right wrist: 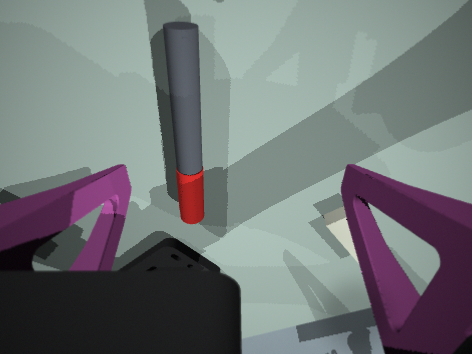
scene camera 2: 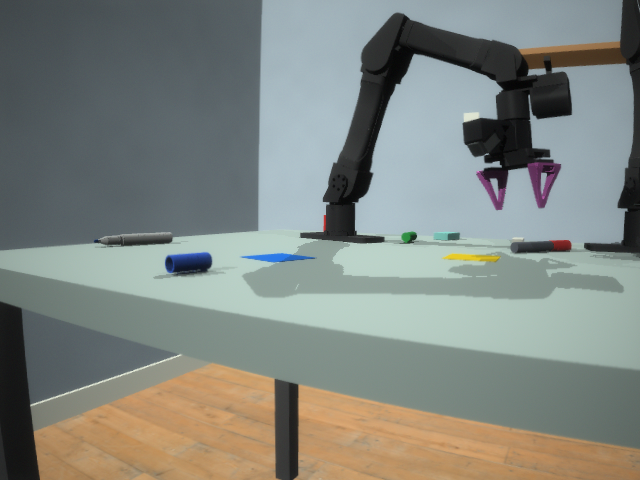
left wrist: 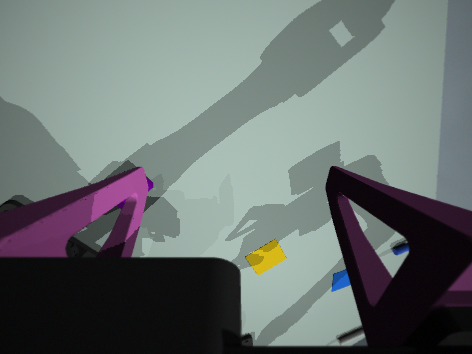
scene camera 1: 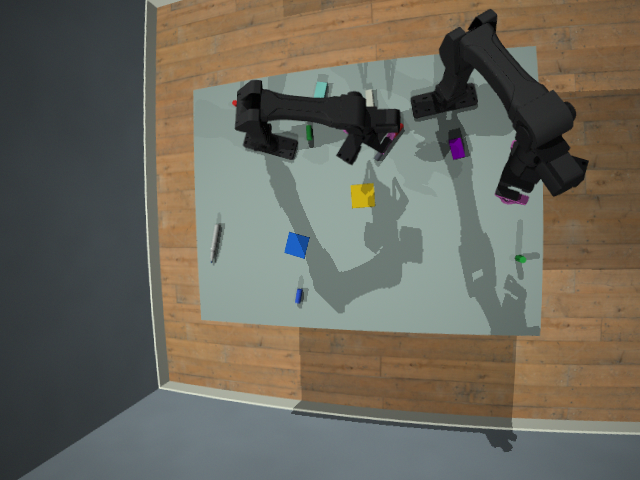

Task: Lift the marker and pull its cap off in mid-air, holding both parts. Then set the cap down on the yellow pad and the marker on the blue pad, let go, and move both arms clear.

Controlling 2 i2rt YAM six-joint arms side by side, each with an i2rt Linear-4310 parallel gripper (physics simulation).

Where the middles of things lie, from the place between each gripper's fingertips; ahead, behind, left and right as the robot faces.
My right gripper is now 1 cm short of the dark grey marker [right wrist: 181, 39], 4 cm to the right of it and 6 cm above it. Also, from my right hand: red cap [right wrist: 190, 187] 2 cm behind, 8 cm to the left, 6 cm below; yellow pad [left wrist: 271, 254] 16 cm ahead, 7 cm to the right, 7 cm below; white block [right wrist: 336, 221] 15 cm behind, 1 cm to the left, 7 cm below.
My left hand is 25 cm past the red cap, 25 cm above it and 24 cm to the left of it. From my left hand the other things lie so: dark grey marker (27 cm to the right, 25 cm below, 22 cm behind); then yellow pad (38 cm to the right, 26 cm below, 7 cm behind); then white block (37 cm behind, 30 cm to the right, 26 cm below).
